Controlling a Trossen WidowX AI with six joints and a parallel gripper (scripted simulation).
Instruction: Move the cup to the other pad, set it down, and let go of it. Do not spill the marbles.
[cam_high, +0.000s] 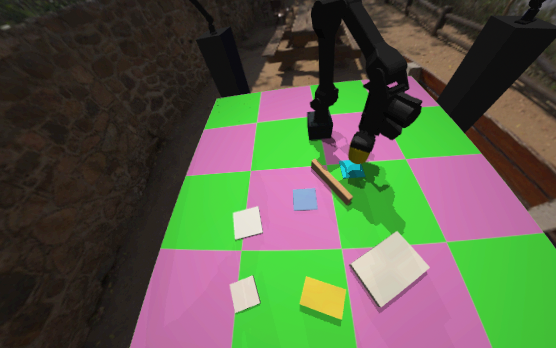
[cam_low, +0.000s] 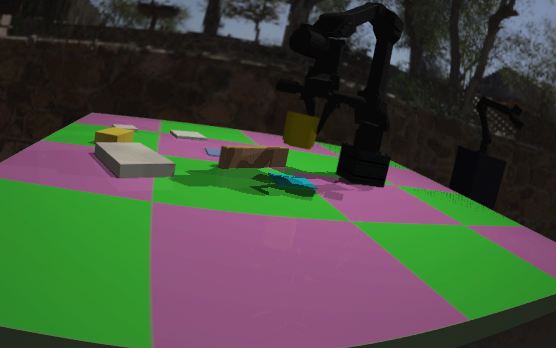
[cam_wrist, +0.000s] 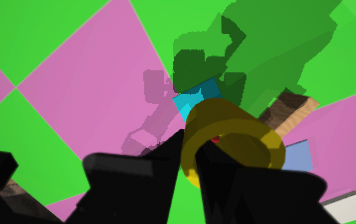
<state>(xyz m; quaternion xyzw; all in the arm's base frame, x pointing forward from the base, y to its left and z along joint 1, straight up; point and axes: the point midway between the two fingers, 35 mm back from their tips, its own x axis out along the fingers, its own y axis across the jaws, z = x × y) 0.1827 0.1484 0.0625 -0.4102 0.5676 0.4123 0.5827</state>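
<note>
The teal pad lies 2 cm ahead of my gripper tip, 1 cm to the right of it and 12 cm below it. From my gripper tip the other things lie so: light blue pad 18 cm ahead, 18 cm to the right, 12 cm below; then yellow cup 2 cm ahead, 1 cm to the right; then wooden bar 10 cm ahead, 10 cm to the right, 10 cm below.
</note>
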